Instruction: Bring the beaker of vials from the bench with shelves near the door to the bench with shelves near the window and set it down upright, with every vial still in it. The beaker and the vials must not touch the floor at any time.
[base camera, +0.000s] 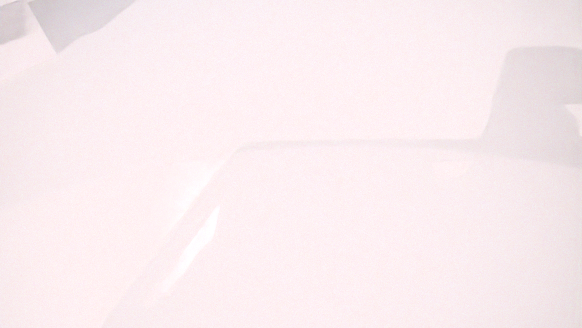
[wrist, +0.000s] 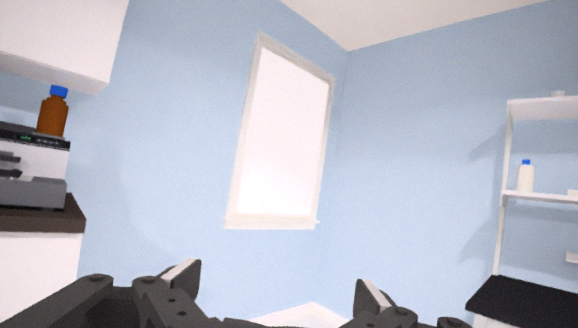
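My gripper (wrist: 276, 287) is open and empty, with its two fingers wide apart at the bottom of the wrist view. A bench with a black top (wrist: 525, 299) and white shelves (wrist: 542, 196) shows in part at the right edge, to the right of the window (wrist: 282, 140). A white bottle with a blue cap (wrist: 525, 178) stands on its lower shelf. The beaker and the vials do not show in either view.
At the left, a dark brown counter (wrist: 42, 221) on a white base carries a grey and white instrument (wrist: 35, 192) with a brown bottle (wrist: 52, 115) on top. A white cabinet (wrist: 55, 37) hangs above. The base camera shows pale, washed-out surfaces with grey shadows.
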